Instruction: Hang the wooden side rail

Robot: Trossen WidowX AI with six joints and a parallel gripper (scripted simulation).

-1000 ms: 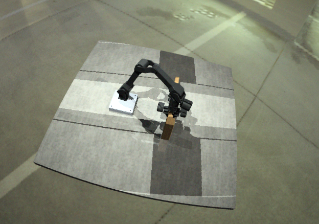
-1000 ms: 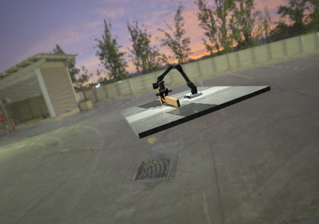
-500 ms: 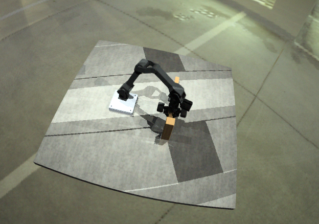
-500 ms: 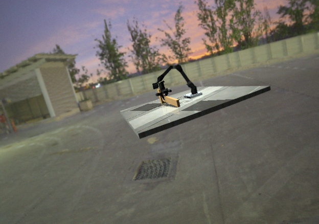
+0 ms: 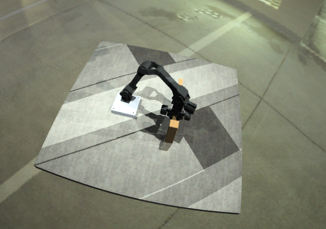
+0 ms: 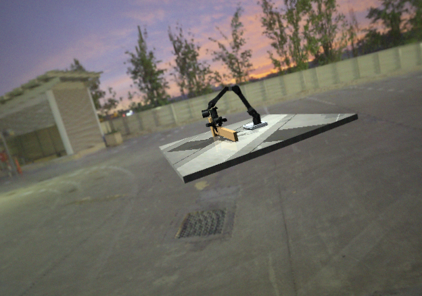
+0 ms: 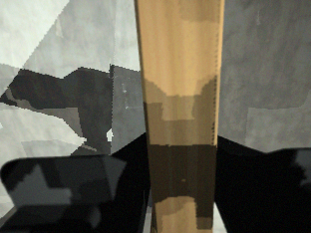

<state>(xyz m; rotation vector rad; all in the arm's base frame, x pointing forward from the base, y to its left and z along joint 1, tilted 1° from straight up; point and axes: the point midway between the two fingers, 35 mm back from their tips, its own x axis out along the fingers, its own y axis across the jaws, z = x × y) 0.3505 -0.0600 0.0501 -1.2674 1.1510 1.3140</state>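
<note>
Right now the wooden headboard post is 1 cm ahead of my gripper tip, 11 cm to the right of it and 4 cm above it.
</note>
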